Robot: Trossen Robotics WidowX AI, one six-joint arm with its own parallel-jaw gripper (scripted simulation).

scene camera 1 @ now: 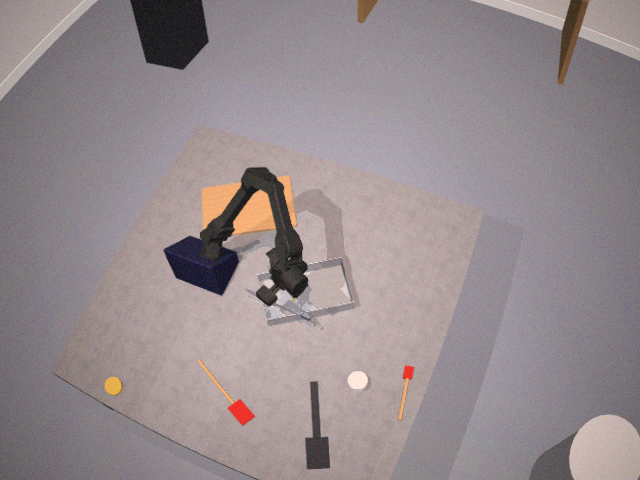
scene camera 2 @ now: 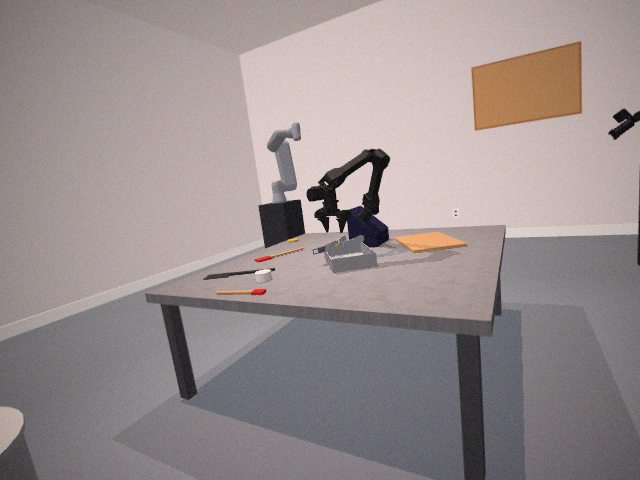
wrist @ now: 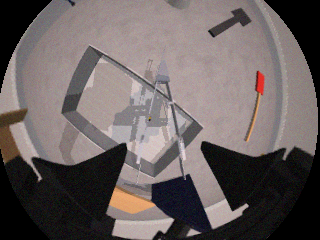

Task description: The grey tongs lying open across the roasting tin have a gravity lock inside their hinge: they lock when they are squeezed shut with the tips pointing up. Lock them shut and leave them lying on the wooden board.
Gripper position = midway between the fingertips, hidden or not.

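Note:
A wooden board (scene camera 1: pixel 256 216) is part of the scene, and so is a grey roasting tin (scene camera 1: pixel 328 291). Scene camera 2 shows both the tin (scene camera 2: pixel 356 256) and the board (scene camera 2: pixel 433 241), while the wrist view too has the wooden board (wrist: pixel 126 201). The gripper (wrist: pixel 165 146) holds nothing and is open.

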